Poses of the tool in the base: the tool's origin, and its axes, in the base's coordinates. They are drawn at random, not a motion.
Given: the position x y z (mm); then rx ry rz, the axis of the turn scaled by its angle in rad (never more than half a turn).
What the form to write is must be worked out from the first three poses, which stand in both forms.
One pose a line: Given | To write
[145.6, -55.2, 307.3, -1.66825, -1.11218, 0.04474] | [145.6, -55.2, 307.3, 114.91, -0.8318, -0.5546, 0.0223]
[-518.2, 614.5, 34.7, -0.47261, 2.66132, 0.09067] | [-518.2, 614.5, 34.7, 154.96, -0.1748, 0.9840, 0.0335]
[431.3, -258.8, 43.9, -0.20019, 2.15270, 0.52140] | [431.3, -258.8, 43.9, 127.42, -0.0900, 0.9680, 0.2344]
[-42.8, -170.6, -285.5, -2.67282, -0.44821, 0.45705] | [-42.8, -170.6, -285.5, 157.47, -0.9725, -0.1631, 0.1663]
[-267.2, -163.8, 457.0, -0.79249, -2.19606, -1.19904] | [-267.2, -163.8, 457.0, 150.38, -0.3019, -0.8367, -0.4569]
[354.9, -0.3, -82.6, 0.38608, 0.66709, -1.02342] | [354.9, -0.3, -82.6, 73.41, 0.3013, 0.5207, -0.7988]
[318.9, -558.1, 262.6, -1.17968, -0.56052, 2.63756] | [318.9, -558.1, 262.6, 168.63, -0.4008, -0.1904, 0.8961]
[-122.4, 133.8, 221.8, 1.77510, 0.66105, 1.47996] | [-122.4, 133.8, 221.8, 137.73, 0.7385, 0.2750, 0.6157]
